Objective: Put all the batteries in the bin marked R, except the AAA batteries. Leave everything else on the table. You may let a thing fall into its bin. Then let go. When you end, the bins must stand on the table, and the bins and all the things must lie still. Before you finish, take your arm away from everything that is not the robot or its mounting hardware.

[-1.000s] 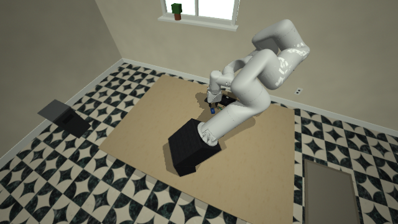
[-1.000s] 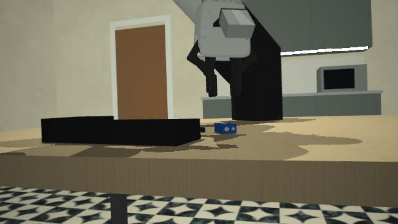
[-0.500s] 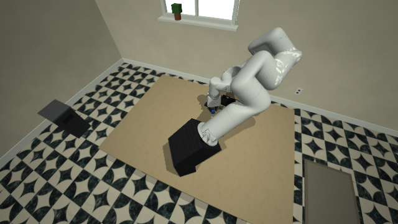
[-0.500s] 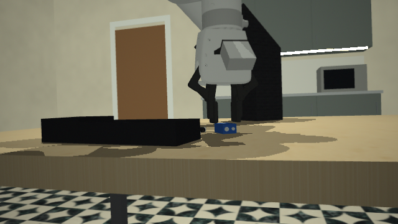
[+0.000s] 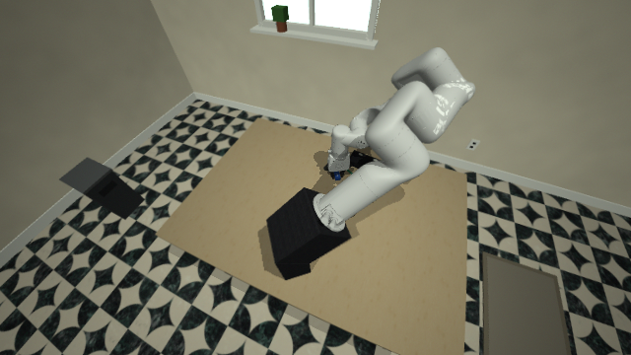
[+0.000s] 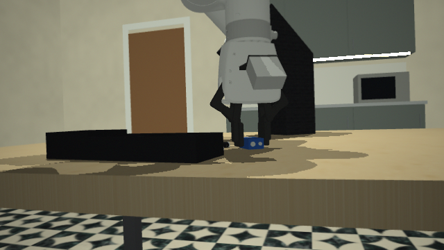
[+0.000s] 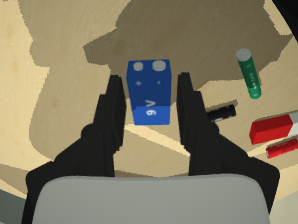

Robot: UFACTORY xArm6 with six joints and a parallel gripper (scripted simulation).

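Right now my hand is 2 cm above the blue block battery and 1 cm short of it. Round my hand: black battery (6 cm to the right, 2 cm below, 1 cm behind); then red thing (15 cm to the right, 2 cm below, 2 cm ahead); then green cylinder battery (6 cm to the right, 4 cm ahead, 2 cm below).
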